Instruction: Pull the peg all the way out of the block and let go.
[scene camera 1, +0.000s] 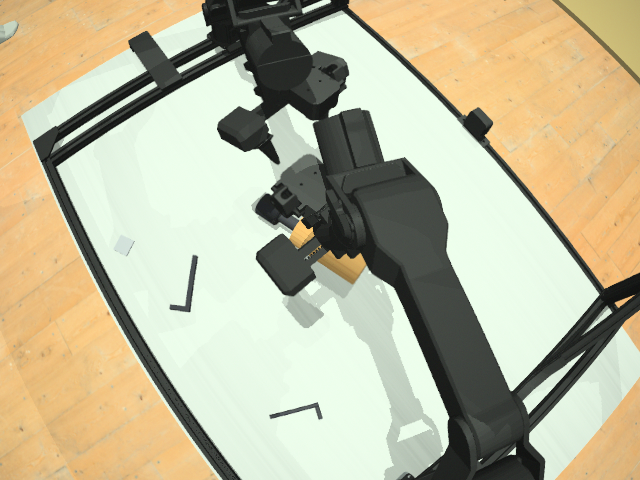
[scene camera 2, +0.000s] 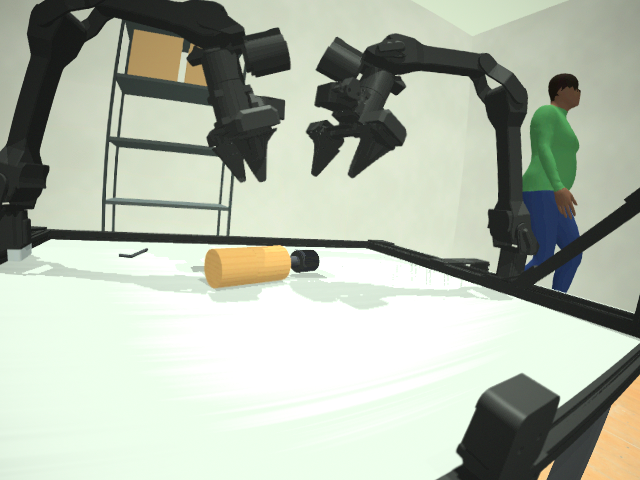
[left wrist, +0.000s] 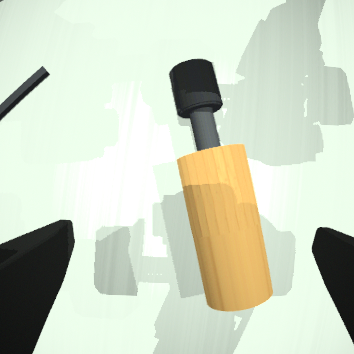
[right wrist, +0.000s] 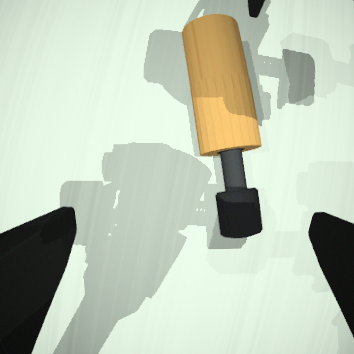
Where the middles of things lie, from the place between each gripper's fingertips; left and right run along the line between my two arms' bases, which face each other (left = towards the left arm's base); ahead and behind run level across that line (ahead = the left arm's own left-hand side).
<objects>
My right gripper is now 30 mm short of the dark peg (left wrist: 196, 95), 50 mm to the right of it and 150 mm above it. Also, from my right hand: wooden block (scene camera 2: 224, 267) (10 mm behind, 110 mm to the left, 150 mm below).
My left hand is 130 mm above the wooden block, 40 mm past it and 10 mm to the left of it. Round my left hand: dark peg 130 mm below, 70 mm to the right, 10 mm ahead.
</objects>
